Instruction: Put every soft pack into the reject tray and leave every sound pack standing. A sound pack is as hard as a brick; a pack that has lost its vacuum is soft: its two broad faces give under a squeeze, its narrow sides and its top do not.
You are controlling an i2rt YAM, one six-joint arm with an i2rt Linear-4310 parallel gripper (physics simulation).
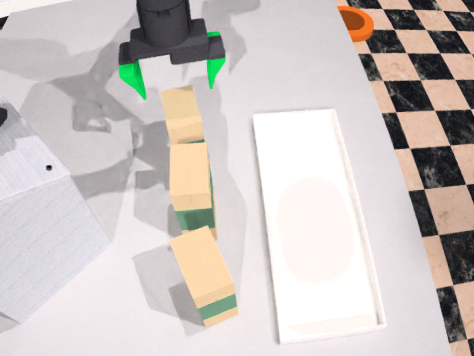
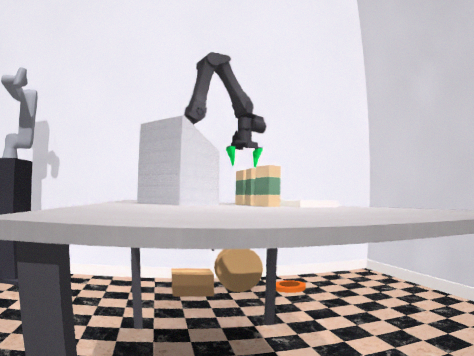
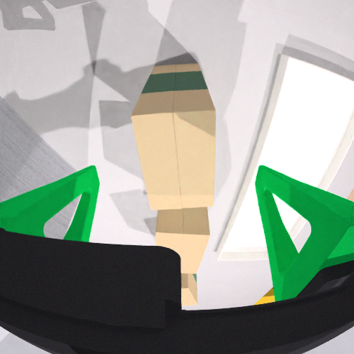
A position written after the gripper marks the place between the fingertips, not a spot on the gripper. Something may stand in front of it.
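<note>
Image 1 shows the gripper (image 1: 177,91) along with a white reject tray (image 1: 325,285). In image 3 the gripper (image 3: 176,174) is visible again, and so is the tray (image 3: 299,137).
</note>
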